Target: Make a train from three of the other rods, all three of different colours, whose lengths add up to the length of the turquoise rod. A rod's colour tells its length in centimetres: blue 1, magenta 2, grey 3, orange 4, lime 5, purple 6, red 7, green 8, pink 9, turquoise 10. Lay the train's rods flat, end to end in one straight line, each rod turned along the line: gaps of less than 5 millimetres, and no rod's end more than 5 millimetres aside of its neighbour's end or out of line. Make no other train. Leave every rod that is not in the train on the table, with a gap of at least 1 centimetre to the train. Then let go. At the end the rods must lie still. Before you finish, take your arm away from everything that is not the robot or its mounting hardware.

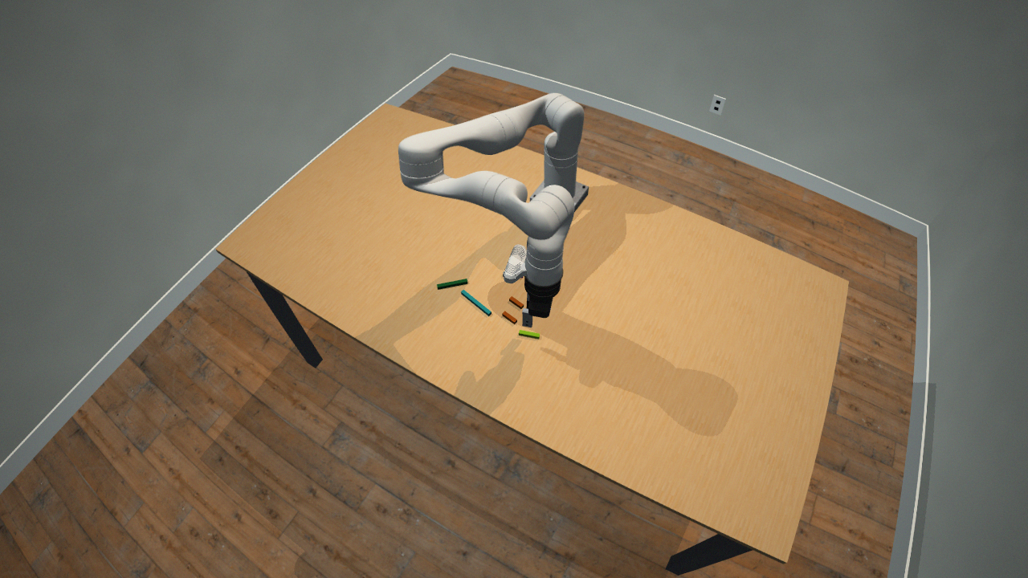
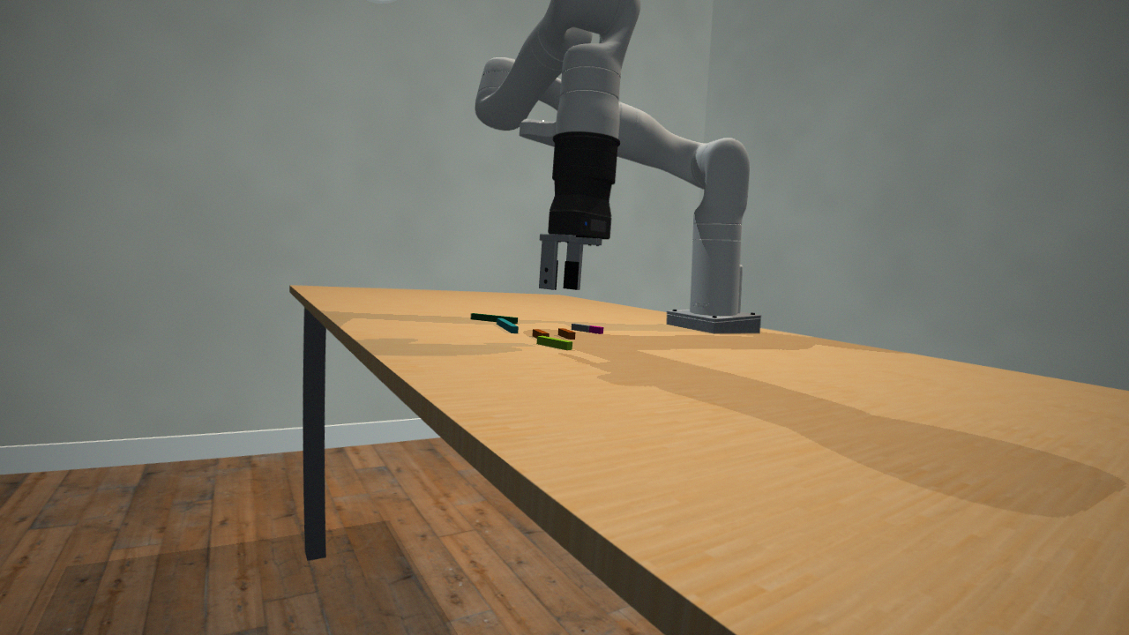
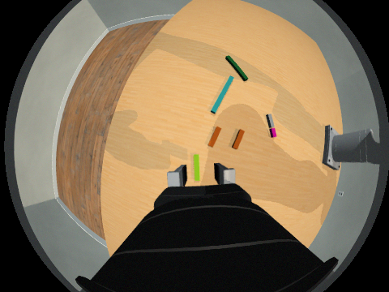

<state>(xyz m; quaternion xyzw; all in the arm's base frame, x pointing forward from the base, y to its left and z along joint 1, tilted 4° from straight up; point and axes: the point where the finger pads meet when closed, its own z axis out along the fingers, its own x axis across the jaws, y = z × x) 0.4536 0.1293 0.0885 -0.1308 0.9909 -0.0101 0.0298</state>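
Now: the lime rod 80 mm below my hand. The rest, counted from my hand: grey rod: 130 mm to the right, 130 mm behind, 80 mm below; turquoise rod: 160 mm to the right, 80 mm below, 20 mm behind; magenta rod: 140 mm behind, 100 mm to the right, 80 mm below.
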